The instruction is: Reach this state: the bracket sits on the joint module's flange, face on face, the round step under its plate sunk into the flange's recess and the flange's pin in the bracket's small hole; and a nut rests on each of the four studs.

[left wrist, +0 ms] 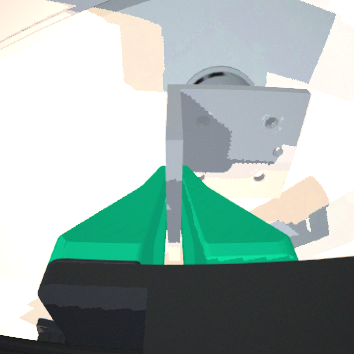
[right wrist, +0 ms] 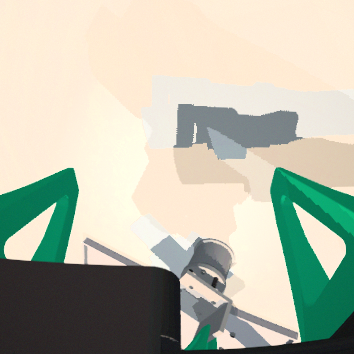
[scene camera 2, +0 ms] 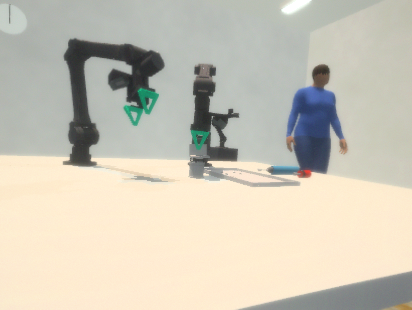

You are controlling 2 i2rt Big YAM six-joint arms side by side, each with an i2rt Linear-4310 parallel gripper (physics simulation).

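Frame: origin at the left arm's base, x up, y right, z ahead, level; metres.
Seen in the pictures: left gripper, fingertip midpoint: (left wrist: 173,176) (right wrist: 209,327) (scene camera 2: 198,149); right gripper, fingertip midpoint: (right wrist: 174,178) (scene camera 2: 141,120); right arm's base at its link origin: (left wrist: 60,332) (scene camera 2: 80,164).
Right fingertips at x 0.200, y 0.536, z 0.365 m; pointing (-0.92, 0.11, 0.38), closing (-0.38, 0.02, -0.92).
Observation:
Offsets run from my right fingertips to a thing's top centre. "pt": to the spot under its first point.
My left gripper (scene camera 2: 199,147) (left wrist: 173,176) is shut on the upright wall of the grey bracket (scene camera 2: 198,151) (left wrist: 250,107) (right wrist: 217,318). The bracket's flat plate with its holes extends to one side. The round grey joint module {dx -0.126, dy -0.236, dz +0.011 m} (scene camera 2: 196,171) (left wrist: 222,77) (right wrist: 212,257) stands upright under the plate. A dark stud shows between plate and module in the right wrist view, where the plate looks a little above the flange. The recess and pin are hidden. A small dark nut {dx -0.191, dy -0.423, dz -0.049 m} (right wrist: 232,334) lies in the tray. My right gripper (scene camera 2: 142,119) (right wrist: 174,178) is open and empty, high at the picture's left.
A shallow tray (scene camera 2: 275,183) (right wrist: 265,324) with small pieces lies beside the module. A blue tool {pt dx -0.178, dy -0.747, dz +0.053 m} (scene camera 2: 285,170) with a red end {pt dx -0.182, dy -0.735, dz +0.165 m} (scene camera 2: 304,174) lies behind it. A person in blue (scene camera 2: 314,117) stands beyond the table. Arm shadows fall around the module.

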